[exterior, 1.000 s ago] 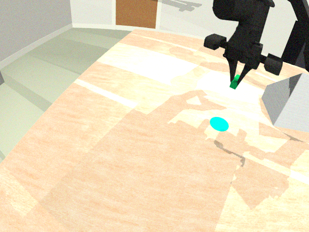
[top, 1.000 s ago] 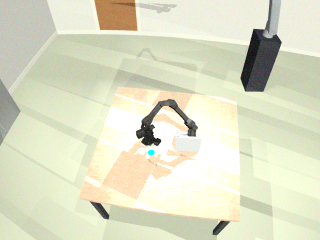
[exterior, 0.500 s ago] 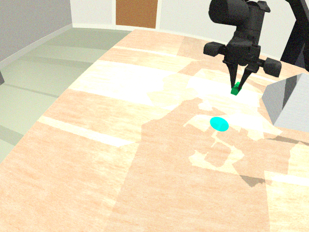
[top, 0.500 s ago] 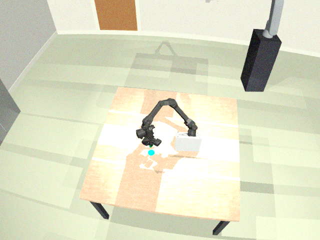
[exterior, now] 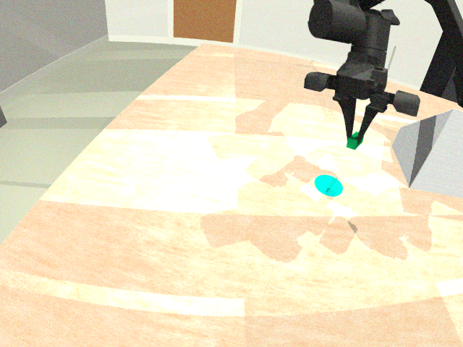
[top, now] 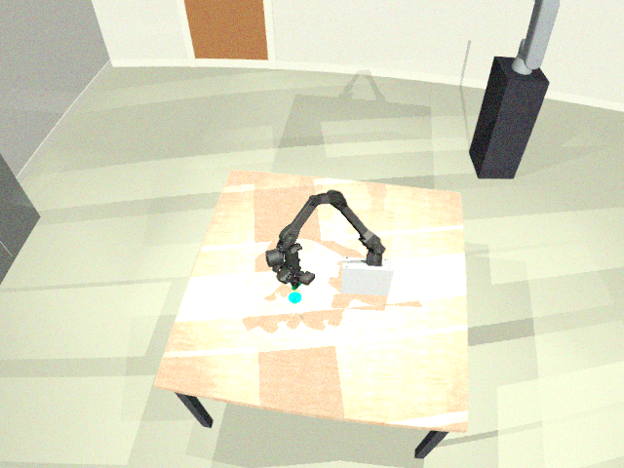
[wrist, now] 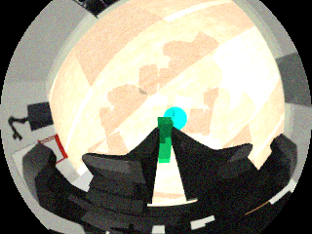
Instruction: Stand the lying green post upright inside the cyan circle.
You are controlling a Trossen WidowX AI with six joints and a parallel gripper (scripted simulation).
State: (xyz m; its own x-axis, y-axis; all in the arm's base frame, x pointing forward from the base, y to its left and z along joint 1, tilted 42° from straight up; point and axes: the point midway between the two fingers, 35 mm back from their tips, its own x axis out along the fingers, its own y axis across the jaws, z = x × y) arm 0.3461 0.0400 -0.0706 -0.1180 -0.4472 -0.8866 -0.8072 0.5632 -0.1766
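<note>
My gripper tip is 1 cm short of the cyan circle, 2 cm to the left of it and 12 cm above it. From my gripper tip the other things lie so: green post 1 cm behind, 2 cm to the right, 1 cm below.
</note>
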